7 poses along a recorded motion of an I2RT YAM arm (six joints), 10 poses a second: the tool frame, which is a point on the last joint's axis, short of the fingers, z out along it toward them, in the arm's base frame.
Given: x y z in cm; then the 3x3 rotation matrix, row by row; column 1 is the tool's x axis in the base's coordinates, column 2 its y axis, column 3 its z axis. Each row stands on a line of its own.
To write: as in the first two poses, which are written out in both.
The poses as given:
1:
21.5 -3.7 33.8
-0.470 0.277 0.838
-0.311 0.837 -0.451
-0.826 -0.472 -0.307
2:
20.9 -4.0 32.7
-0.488 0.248 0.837
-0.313 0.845 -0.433
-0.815 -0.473 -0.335
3:
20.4 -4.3 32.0
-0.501 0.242 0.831
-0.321 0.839 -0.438
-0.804 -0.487 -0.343
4:
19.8 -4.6 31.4
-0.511 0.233 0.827
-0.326 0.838 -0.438
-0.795 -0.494 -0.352
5:
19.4 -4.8 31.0
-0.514 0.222 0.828
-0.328 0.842 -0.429
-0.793 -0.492 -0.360
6:
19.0 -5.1 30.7
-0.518 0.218 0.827
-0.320 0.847 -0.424
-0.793 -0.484 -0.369
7:
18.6 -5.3 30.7
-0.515 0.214 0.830
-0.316 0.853 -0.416
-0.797 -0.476 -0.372
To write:
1:
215 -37 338
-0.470 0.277 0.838
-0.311 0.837 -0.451
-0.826 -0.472 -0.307

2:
209 -40 327
-0.488 0.248 0.837
-0.313 0.845 -0.433
-0.815 -0.473 -0.335

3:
204 -43 320
-0.501 0.242 0.831
-0.321 0.839 -0.438
-0.804 -0.487 -0.343

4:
198 -46 314
-0.511 0.233 0.827
-0.326 0.838 -0.438
-0.795 -0.494 -0.352

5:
194 -48 310
-0.514 0.222 0.828
-0.328 0.842 -0.429
-0.793 -0.492 -0.360

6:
190 -51 307
-0.518 0.218 0.827
-0.320 0.847 -0.424
-0.793 -0.484 -0.369

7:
186 -53 307
-0.515 0.214 0.830
-0.316 0.853 -0.416
-0.797 -0.476 -0.372

